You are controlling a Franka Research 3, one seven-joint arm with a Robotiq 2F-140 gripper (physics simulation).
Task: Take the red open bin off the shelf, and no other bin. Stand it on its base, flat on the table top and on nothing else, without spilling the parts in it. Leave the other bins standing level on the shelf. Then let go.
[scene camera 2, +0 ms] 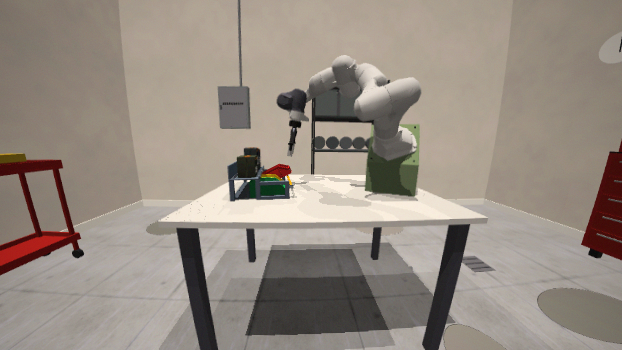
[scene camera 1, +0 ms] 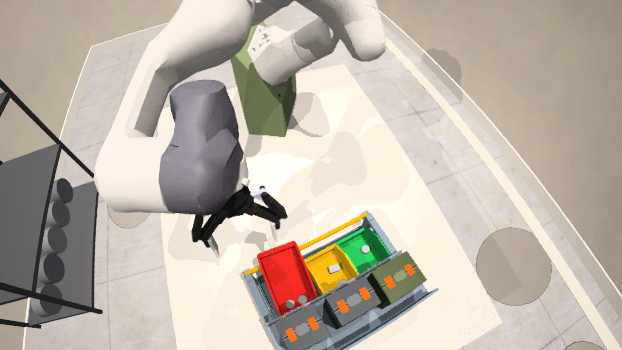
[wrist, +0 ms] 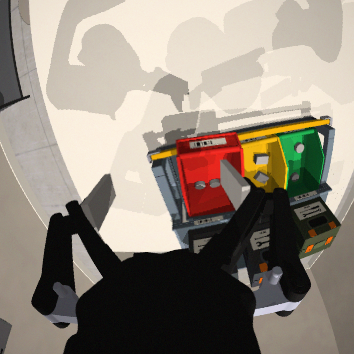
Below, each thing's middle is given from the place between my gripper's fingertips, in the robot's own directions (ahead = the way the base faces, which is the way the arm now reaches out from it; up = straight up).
Labels:
The red bin [scene camera 1: 283, 267] lies 11 cm below my hand, 9 cm to the left of it and 5 cm ahead of it. Also, from my hand: yellow bin [scene camera 1: 317, 264] (21 cm to the left, 14 cm below, 4 cm ahead); then yellow rail [wrist: 290, 126] (14 cm to the left, 12 cm below, 5 cm behind); then green bin [scene camera 1: 351, 245] (30 cm to the left, 14 cm below, 1 cm behind).

